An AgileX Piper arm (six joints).
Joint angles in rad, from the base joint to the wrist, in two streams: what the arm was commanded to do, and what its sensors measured. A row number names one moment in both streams.
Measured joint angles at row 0:
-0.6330, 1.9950, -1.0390, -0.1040, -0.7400, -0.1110
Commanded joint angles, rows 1 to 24:
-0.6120, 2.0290, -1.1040, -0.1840, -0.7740, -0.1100
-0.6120, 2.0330, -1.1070, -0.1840, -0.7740, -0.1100
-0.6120, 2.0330, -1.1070, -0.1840, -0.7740, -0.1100
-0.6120, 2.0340, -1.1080, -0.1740, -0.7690, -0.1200
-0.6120, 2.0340, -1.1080, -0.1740, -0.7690, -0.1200
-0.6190, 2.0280, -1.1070, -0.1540, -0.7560, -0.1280
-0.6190, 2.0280, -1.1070, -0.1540, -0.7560, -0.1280
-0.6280, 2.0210, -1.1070, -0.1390, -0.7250, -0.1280
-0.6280, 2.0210, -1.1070, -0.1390, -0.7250, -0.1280
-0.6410, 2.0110, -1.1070, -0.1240, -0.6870, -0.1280
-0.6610, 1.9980, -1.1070, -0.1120, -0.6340, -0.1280
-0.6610, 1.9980, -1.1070, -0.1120, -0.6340, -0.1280
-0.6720, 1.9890, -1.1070, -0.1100, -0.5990, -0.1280
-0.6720, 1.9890, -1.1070, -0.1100, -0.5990, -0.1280
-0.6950, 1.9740, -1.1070, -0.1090, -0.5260, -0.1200
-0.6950, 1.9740, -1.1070, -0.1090, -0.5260, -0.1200
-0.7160, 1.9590, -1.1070, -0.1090, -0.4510, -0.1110
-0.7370, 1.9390, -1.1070, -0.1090, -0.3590, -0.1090
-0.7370, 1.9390, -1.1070, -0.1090, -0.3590, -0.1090
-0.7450, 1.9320, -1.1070, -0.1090, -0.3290, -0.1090
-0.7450, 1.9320, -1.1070, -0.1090, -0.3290, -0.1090
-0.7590, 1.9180, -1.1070, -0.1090, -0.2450, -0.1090
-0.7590, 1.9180, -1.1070, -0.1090, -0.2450, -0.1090
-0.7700, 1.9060, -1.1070, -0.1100, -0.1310, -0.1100
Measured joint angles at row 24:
-0.7540, 1.9310, -1.1000, -0.1020, -0.2660, -0.1150
